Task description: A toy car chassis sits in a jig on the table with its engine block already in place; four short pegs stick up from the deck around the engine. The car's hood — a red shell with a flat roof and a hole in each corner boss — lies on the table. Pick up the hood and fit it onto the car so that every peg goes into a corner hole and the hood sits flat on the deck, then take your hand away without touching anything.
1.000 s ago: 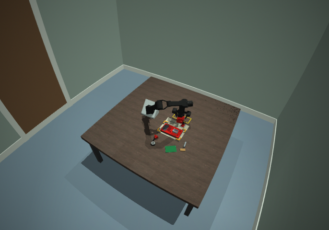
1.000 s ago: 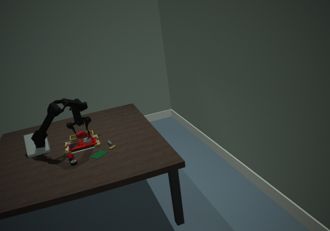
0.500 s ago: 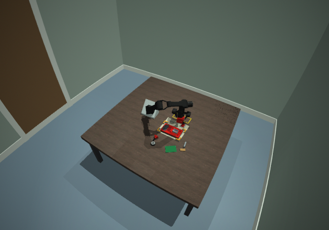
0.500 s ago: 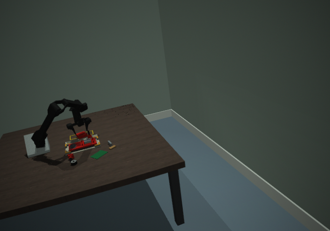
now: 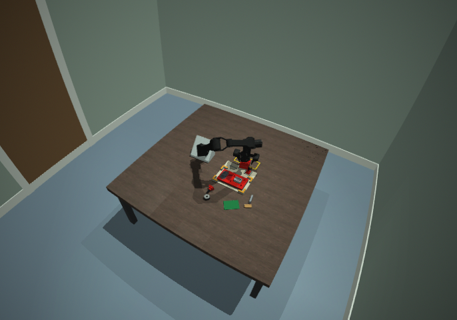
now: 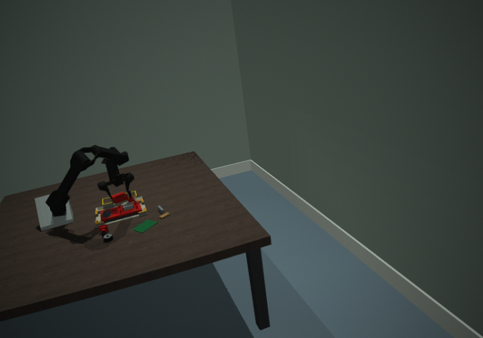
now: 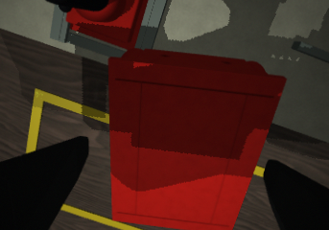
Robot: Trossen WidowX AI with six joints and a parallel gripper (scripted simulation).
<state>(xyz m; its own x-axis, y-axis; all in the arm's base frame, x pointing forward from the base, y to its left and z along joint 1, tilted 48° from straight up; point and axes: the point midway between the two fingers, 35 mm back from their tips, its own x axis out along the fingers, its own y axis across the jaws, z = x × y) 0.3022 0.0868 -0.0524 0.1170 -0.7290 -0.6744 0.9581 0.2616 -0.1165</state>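
My gripper tip is 10 mm above the red hood. From my gripper tip the other things lie so: tan block: 320 mm to the right, 200 mm ahead, 20 mm below; green plate: 370 mm to the right, 100 mm ahead, 30 mm below; grey piece: 260 mm to the right, 190 mm ahead, 20 mm below.
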